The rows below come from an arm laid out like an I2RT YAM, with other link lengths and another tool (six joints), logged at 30 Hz.
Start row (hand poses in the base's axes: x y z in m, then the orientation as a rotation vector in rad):
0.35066, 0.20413, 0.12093, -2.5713, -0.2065, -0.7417
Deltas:
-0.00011, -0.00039, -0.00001, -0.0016, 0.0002, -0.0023
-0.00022, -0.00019, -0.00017, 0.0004, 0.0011, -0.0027
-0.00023, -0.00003, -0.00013, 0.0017, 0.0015, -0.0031
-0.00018, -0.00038, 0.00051, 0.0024, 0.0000, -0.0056
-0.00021, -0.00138, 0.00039, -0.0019, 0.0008, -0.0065
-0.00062, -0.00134, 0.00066, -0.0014, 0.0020, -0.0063
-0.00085, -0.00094, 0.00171, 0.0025, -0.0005, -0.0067
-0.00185, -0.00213, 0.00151, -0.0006, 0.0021, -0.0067
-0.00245, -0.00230, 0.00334, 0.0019, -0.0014, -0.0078
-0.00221, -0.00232, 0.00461, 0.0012, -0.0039, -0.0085
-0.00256, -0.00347, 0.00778, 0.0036, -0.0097, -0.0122
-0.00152, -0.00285, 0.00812, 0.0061, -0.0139, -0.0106
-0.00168, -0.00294, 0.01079, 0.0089, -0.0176, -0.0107
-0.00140, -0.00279, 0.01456, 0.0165, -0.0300, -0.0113
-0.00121, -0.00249, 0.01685, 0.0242, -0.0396, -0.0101
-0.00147, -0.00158, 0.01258, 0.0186, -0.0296, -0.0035
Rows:
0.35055, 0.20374, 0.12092, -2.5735, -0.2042, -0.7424
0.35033, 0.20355, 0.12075, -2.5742, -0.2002, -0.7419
0.35010, 0.20352, 0.12062, -2.5739, -0.1951, -0.7409
0.34992, 0.20314, 0.12113, -2.5732, -0.1870, -0.7427
0.34971, 0.20176, 0.12152, -2.5770, -0.1793, -0.7442
0.34909, 0.20042, 0.12218, -2.5807, -0.1712, -0.7440
0.34824, 0.19948, 0.12389, -2.5800, -0.1618, -0.7468
0.34639, 0.19735, 0.12540, -2.5830, -0.1528, -0.7465
0.34394, 0.19505, 0.12874, -2.5827, -0.1425, -0.7509
0.34173, 0.19273, 0.13335, -2.5824, -0.1323, -0.7589
0.33917, 0.18926, 0.14113, -2.5787, -0.1182, -0.7755
0.33765, 0.18641, 0.14925, -2.5705, -0.1064, -0.7965
0.33597, 0.18347, 0.16004, -2.5581, -0.0944, -0.8219
0.33457, 0.18068, 0.17460, -2.5336, -0.0822, -0.8620
0.33336, 0.17819, 0.19145, -2.4969, -0.0711, -0.9119
0.33189, 0.17661, 0.20403, -2.4675, -0.0677, -0.9468

